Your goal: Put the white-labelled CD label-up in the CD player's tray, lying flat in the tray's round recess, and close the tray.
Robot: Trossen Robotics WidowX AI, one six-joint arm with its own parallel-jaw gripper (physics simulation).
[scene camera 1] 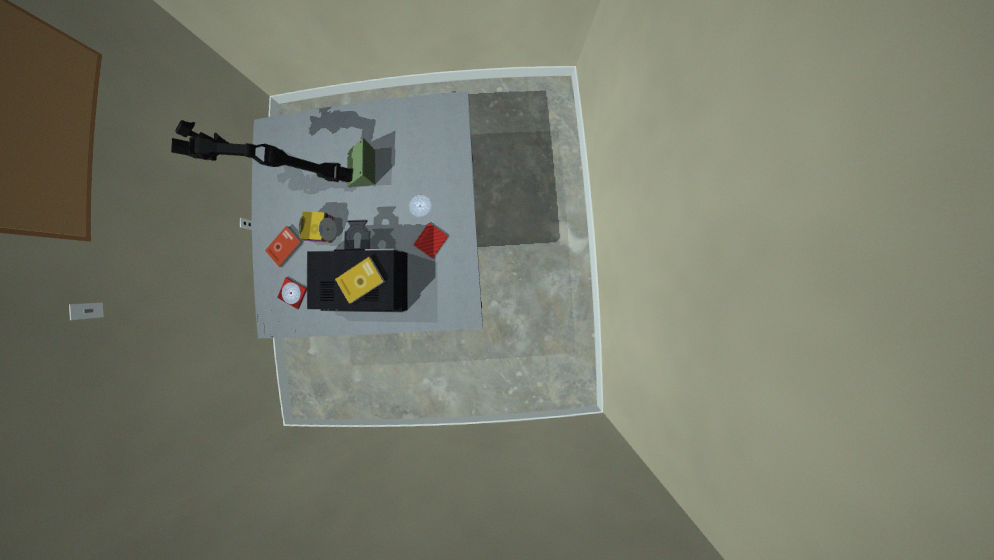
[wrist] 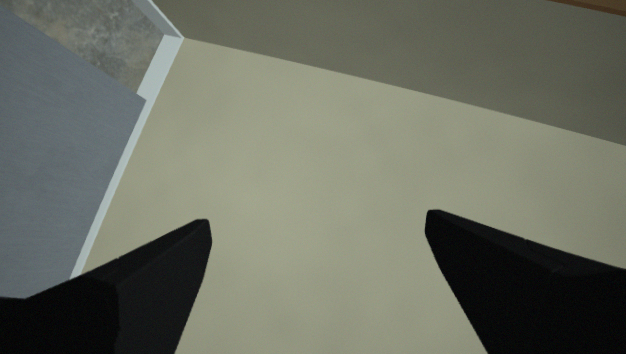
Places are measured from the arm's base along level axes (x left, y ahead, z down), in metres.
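Pixels of known places: gripper, fingertip midpoint: (scene camera 1: 204,128) (wrist: 319,226); arm's base, link origin: (scene camera 1: 350,175).
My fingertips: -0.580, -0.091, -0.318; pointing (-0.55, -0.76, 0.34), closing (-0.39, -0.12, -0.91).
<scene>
For each thing: its top centre in the pictures, then the offset to it from my fingertips, as dx, dy, dz. "spot": a spot on its surface instead. Level surfaces: height alone.
- dark piece, surface spot: (scene camera 1: 357,226) spot: +0.700, +0.374, +0.240
- yellow case, top centre: (scene camera 1: 358,280) +0.785, +0.632, +0.144
- grey disc, surface spot: (scene camera 1: 327,229) spot: +0.493, +0.389, +0.311
- yellow box, top centre: (scene camera 1: 311,225) +0.430, +0.380, +0.268
- orange case, top centre: (scene camera 1: 282,246) +0.209, +0.496, +0.337
- red striped case, top centre: (scene camera 1: 430,240) +1.045, +0.400, +0.350
- table, surface height: dz +0.361
My gripper (scene camera 1: 178,137) (wrist: 319,226) is open and empty, out beyond the table's left edge in the scene view, with the wall behind it in the wrist view. The black box-shaped player (scene camera 1: 322,267) stands at the table's lower part. A dark piece (scene camera 1: 357,226) sticks out at its upper side; whether it is the open tray is too small to tell. A pale disc (scene camera 1: 420,205) lies on the table at the right. Another pale disc (scene camera 1: 290,292) lies on a red square case left of the player. Which disc has the white label I cannot tell.
A yellow case (scene camera 1: 359,280) lies on the player. A grey disc (scene camera 1: 327,229) overlaps a yellow box (scene camera 1: 310,224). An orange case (scene camera 1: 283,246) and a red striped case (scene camera 1: 431,240) lie on the table (scene camera 1: 445,153). A green block (scene camera 1: 361,164) stands beside the arm's base.
</scene>
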